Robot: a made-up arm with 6 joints.
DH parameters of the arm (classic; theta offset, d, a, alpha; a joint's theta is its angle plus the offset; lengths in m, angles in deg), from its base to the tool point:
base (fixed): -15.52 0 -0.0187 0
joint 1: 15.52 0.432 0.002 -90
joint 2: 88.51 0 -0.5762 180
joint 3: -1.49 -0.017 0.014 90
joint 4: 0 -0.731 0.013 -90
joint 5: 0 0.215 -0.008 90
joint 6: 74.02 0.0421 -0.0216 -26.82
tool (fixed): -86.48 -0.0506 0 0
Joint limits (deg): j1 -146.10..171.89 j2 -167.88..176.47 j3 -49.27..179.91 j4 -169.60..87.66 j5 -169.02..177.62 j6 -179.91..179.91
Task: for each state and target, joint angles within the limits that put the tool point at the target. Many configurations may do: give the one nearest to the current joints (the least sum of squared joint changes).
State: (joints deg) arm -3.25 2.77 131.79 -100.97 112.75 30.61
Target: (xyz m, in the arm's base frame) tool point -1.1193 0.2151 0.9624
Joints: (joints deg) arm -7.49 -35.72 154.53 -103.07 112.40 30.15
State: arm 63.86 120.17 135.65 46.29 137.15 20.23
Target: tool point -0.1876 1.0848 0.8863
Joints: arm 104.20 100.80 136.53 52.69 136.92 20.84
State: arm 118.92 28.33 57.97 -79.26 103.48 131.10
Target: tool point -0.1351 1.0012 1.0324
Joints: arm 98.87 24.97 49.36 -74.78 103.60 131.95
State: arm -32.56 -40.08 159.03 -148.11 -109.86 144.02
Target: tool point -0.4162 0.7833 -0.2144
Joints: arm -46.70 -83.74 173.83 -152.58 -109.71 145.68
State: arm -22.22 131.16 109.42 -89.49 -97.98 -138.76
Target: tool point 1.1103 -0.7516 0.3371
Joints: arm -35.05 107.40 129.19 -87.57 -97.83 -138.02
